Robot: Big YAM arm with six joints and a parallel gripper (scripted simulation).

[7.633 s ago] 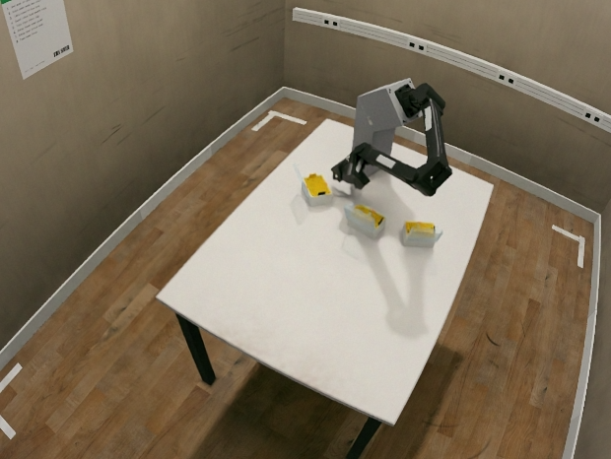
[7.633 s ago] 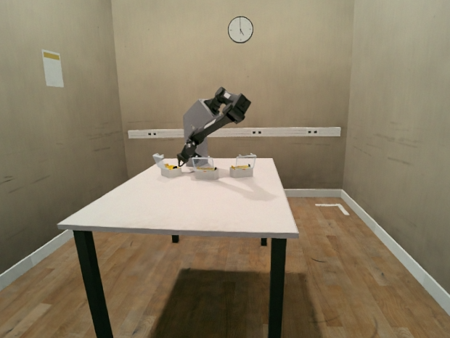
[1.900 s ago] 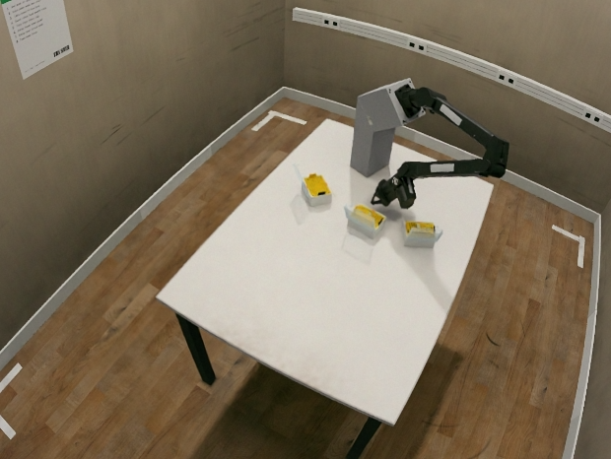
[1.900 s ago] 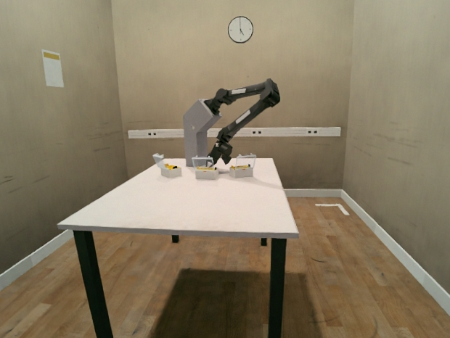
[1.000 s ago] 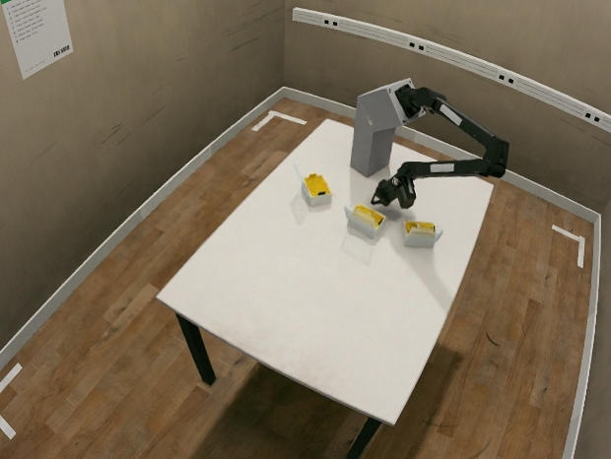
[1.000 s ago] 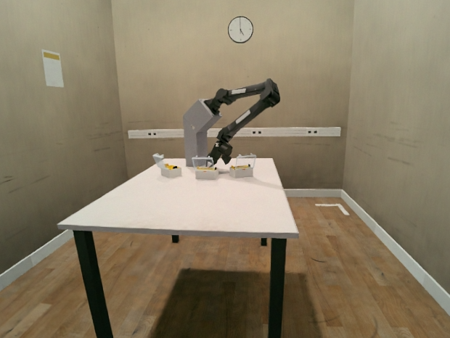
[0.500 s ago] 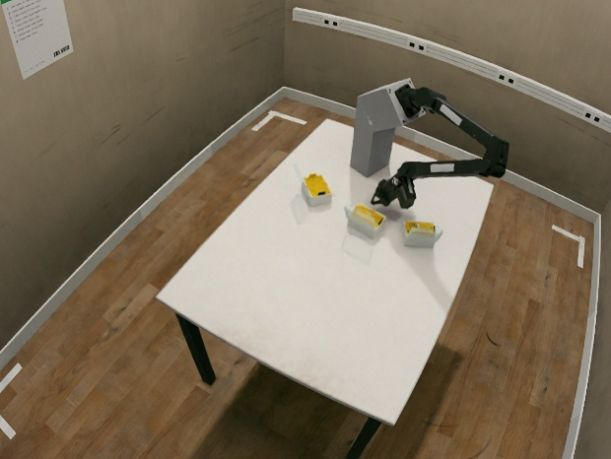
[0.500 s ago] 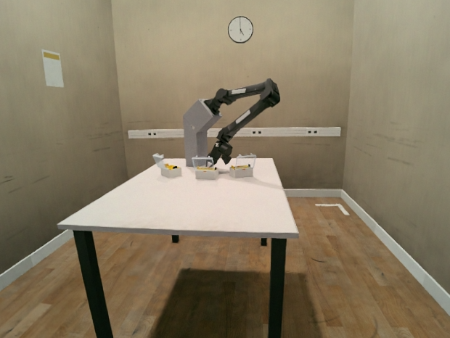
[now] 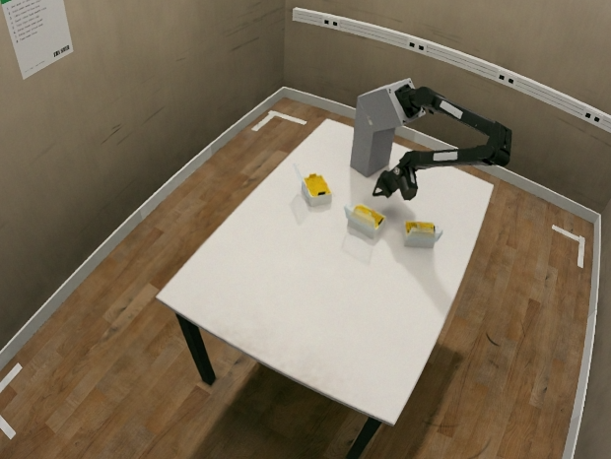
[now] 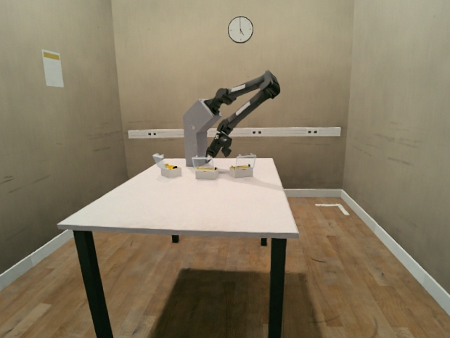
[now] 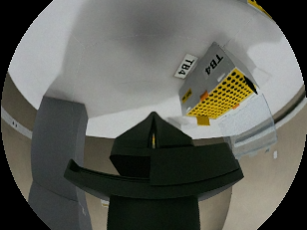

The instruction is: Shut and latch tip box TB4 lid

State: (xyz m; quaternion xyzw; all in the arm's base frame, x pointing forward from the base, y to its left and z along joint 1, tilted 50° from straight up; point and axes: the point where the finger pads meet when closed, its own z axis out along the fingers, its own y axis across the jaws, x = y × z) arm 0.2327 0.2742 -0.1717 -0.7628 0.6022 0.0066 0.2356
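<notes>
The lid lies 16 cm ahead of my hand, 5 cm to the left of it and 2 cm above it. Also, from my hand: yellow rack: 9 cm ahead, 4 cm to the left, 2 cm below; then box: 21 cm to the right, 12 cm ahead, 1 cm below; then tip box TB4: 11 cm ahead, 4 cm to the left, 1 cm below.
</notes>
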